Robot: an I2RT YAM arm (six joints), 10 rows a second.
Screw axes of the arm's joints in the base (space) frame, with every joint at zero. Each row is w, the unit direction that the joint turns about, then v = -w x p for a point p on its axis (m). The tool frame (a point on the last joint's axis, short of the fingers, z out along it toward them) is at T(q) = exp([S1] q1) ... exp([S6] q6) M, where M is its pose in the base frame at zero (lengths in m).
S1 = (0, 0, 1, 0, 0, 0)
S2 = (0, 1, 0, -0.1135, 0, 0.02)
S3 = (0, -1, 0, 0.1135, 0, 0.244)
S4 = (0, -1, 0, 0.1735, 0, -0.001)
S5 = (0, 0, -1, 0, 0.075, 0)
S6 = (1, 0, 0, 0, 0.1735, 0)
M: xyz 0.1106 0 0.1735 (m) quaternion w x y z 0.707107 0 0.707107 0
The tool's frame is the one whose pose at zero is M.
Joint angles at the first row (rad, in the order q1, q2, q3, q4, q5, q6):
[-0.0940, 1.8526, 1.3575, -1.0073, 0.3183, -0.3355]
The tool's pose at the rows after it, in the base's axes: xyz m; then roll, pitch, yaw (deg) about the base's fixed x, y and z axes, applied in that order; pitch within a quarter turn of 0, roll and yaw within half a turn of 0:
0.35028, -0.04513, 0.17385, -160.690, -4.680, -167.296
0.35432, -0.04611, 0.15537, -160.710, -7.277, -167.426
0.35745, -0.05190, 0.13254, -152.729, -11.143, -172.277
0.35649, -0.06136, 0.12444, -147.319, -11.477, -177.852
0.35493, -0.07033, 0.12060, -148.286, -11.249, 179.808
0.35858, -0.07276, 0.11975, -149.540, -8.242, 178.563
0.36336, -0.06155, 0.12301, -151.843, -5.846, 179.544
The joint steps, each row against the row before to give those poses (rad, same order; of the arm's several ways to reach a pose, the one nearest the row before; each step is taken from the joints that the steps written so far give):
[0.0000, 0.0679, -0.0008, 0.0317, 0.0267, 0.0004]
[-0.0004, 0.0557, 0.0000, 0.0118, 0.0138, 0.0019]
[-0.0019, 0.0729, -0.0011, 0.0153, 0.1480, 0.0732]
[-0.0191, 0.0282, -0.0004, -0.0008, 0.0866, 0.0790]
[-0.0267, 0.0099, -0.0004, 0.0015, -0.0187, 0.0187]
[-0.0076, 0.0000, 0.0004, 0.0393, -0.0298, 0.0179]
[0.0282, -0.0083, 0.0057, 0.0149, -0.0454, 0.0156]

